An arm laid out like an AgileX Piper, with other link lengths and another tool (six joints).
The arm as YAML. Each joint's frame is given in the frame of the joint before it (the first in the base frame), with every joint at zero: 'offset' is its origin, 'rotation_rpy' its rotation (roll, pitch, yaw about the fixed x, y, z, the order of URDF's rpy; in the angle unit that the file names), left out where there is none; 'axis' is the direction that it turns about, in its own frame. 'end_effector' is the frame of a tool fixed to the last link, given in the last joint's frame.
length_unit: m
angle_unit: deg
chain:
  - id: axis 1
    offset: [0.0, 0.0, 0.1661]
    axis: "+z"
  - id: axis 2
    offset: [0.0, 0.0, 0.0]
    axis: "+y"
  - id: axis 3
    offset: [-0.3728, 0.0, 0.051]
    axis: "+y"
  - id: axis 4
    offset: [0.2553, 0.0, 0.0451]
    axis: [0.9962, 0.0, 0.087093]
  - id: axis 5
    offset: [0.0, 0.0, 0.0]
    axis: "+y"
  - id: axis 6
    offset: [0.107, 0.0, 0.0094]
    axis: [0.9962, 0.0, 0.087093]
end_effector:
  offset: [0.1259, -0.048, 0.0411]
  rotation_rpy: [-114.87, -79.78, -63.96]
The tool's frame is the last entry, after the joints.
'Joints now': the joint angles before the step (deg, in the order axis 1, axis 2, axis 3, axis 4, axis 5, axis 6). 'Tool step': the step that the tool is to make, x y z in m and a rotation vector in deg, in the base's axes. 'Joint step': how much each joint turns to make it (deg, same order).
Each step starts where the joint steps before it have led.
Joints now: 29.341, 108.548, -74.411, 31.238, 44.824, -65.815
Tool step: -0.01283, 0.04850, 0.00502, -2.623, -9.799, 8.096
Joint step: 7.429, 0.520, -0.002, -6.092, -7.890, -1.086
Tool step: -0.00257, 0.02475, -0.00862, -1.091, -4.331, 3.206
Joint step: 3.286, 1.869, -0.007, -2.827, -4.942, -0.227
